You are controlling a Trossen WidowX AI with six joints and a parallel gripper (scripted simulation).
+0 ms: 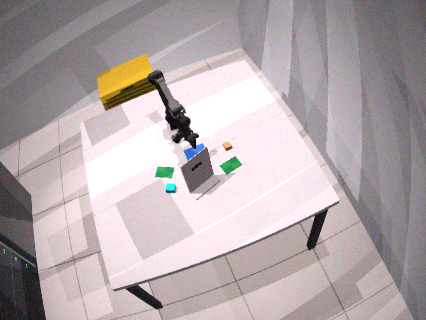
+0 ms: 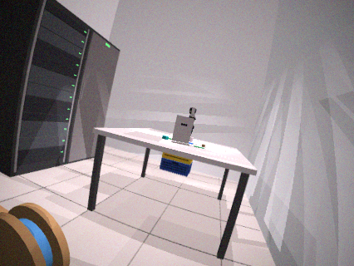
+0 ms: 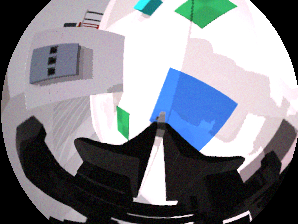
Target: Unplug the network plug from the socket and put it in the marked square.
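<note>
Right now the blue flat patch is 60 mm below my gripper tip and 10 mm behind it. From my gripper tip the other things lie so: upright grey panel (210 mm ahead, 50 mm above, 20 mm to the right); then orange block (180 mm to the left, 50 mm below, 10 mm ahead); then teal block (190 mm to the right, 180 mm ahead, 50 mm below).
</note>
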